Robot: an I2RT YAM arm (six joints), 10 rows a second.
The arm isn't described. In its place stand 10 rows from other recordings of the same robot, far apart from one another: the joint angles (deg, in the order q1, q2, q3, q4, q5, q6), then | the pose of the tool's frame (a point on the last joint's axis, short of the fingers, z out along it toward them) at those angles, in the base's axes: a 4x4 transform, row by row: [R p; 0 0 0 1], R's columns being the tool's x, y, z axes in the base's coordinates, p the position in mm.
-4.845, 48.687, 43.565, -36.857, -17.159, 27.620 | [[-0.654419, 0.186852, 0.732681, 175.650], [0.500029, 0.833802, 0.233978, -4.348], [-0.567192, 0.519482, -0.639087, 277.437], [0, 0, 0, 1]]
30.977, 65.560, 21.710, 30.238, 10.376, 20.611 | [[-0.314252, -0.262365, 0.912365, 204.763], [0.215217, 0.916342, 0.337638, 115.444], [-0.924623, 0.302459, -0.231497, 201.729], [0, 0, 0, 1]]
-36.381, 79.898, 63.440, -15.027, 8.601, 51.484 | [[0.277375, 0.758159, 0.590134, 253.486], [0.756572, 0.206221, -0.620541, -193.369], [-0.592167, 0.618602, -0.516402, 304.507], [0, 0, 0, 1]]
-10.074, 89.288, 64.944, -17.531, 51.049, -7.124 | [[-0.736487, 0.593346, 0.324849, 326.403], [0.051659, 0.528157, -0.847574, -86.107], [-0.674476, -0.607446, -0.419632, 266.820], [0, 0, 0, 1]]
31.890, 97.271, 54.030, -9.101, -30.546, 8.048 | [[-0.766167, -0.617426, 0.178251, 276.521], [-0.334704, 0.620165, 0.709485, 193.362], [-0.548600, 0.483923, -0.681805, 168.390], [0, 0, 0, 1]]
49.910, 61.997, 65.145, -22.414, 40.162, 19.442 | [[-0.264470, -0.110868, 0.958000, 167.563], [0.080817, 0.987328, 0.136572, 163.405], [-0.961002, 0.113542, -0.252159, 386.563], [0, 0, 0, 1]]
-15.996, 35.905, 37.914, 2.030, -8.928, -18.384 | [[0.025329, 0.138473, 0.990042, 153.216], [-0.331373, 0.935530, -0.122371, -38.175], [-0.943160, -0.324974, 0.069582, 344.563], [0, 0, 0, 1]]
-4.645, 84.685, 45.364, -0.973, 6.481, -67.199 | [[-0.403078, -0.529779, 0.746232, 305.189], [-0.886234, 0.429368, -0.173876, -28.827], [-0.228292, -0.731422, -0.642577, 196.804], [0, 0, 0, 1]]
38.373, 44.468, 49.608, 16.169, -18.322, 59.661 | [[-0.562856, -0.659527, 0.498215, 126.849], [0.599361, 0.089400, 0.795471, 114.717], [-0.569175, 0.746346, 0.344975, 419.316], [0, 0, 0, 1]]
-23.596, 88.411, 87.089, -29.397, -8.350, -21.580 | [[-0.538891, 0.089722, 0.837583, 325.458], [-0.161712, 0.964799, -0.207392, -136.520], [-0.826708, -0.247209, -0.505413, 375.938], [0, 0, 0, 1]]
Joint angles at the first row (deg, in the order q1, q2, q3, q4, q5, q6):
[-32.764 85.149 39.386 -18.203 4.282 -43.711]
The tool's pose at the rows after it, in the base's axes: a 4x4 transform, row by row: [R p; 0 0 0 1], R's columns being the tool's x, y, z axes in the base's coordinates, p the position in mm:
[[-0.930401, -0.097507, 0.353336, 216.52], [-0.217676, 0.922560, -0.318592, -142.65], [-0.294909, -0.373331, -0.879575, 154.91], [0, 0, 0, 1]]
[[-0.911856, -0.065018, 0.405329, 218.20], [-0.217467, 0.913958, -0.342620, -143.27], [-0.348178, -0.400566, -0.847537, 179.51], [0, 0, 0, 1]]
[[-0.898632, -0.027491, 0.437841, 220.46], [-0.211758, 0.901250, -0.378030, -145.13], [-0.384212, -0.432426, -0.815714, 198.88], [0, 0, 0, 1]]
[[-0.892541, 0.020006, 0.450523, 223.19], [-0.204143, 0.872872, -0.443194, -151.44], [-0.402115, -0.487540, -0.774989, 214.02], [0, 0, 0, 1]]
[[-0.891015, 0.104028, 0.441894, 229.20], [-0.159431, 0.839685, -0.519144, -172.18], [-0.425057, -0.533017, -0.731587, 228.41], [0, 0, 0, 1]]
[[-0.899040, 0.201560, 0.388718, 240.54], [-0.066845, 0.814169, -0.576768, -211.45], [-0.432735, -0.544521, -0.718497, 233.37], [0, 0, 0, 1]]
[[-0.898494, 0.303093, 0.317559, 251.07], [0.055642, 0.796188, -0.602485, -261.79], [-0.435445, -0.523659, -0.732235, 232.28], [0, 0, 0, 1]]
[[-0.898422, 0.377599, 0.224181, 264.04], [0.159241, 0.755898, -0.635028, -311.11], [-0.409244, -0.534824, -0.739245, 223.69], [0, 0, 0, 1]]
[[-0.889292, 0.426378, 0.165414, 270.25], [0.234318, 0.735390, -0.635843, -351.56], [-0.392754, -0.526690, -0.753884, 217.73], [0, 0, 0, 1]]
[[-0.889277, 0.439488, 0.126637, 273.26], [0.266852, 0.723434, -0.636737, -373.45], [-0.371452, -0.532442, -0.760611, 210.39], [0, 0, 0, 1]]
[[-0.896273, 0.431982, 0.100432, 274.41], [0.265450, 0.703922, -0.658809, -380.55], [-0.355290, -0.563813, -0.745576, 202.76], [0, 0, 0, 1]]
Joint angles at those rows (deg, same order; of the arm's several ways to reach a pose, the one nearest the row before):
[-32.776 83.057 39.834 -18.682 4.393 -43.529]
[-32.751 79.505 42.255 -20.913 3.950 -42.672]
[-32.729 77.471 44.563 -22.019 4.663 -41.775]
[-33.221 76.725 46.605 -21.234 7.119 -41.674]
[-35.754 78.909 50.627 -19.579 9.387 -41.211]
[-40.102 86.072 57.667 -18.644 10.998 -39.944]
[-45.069 95.645 67.523 -20.247 11.577 -37.531]
[-48.410 106.091 78.431 -22.183 14.706 -35.832]
[-51.211 114.388 88.859 -25.991 15.628 -34.565]
[-52.542 119.297 94.679 -27.937 16.662 -34.572]
[-52.822 120.943 95.185 -26.095 18.548 -35.735]

